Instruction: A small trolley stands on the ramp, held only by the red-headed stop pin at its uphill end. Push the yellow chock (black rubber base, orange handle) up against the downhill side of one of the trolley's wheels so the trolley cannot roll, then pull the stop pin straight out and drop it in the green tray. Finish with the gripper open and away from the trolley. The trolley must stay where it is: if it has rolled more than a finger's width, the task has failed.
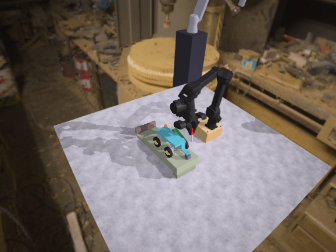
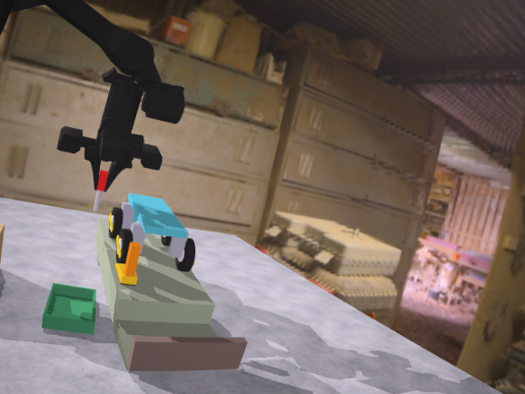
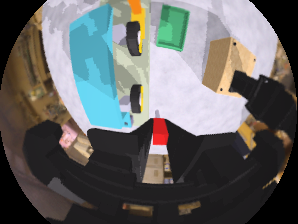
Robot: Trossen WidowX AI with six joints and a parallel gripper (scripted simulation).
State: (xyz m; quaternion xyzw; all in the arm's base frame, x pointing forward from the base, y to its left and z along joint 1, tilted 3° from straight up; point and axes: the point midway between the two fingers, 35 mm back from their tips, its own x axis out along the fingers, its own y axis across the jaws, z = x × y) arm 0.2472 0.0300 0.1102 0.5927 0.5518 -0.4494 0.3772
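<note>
Right now my gripper tip is 170 mm to the left of the green tray, 170 mm above it and 60 mm past it. From my gripper tip the other things lie so: pale green ramp 120 mm below, 90 mm ahead, 70 mm to the right; red-headed stop pin right at my gripper tip; blue trolley 90 mm ahead, 70 mm to the right, 50 mm below.
</note>
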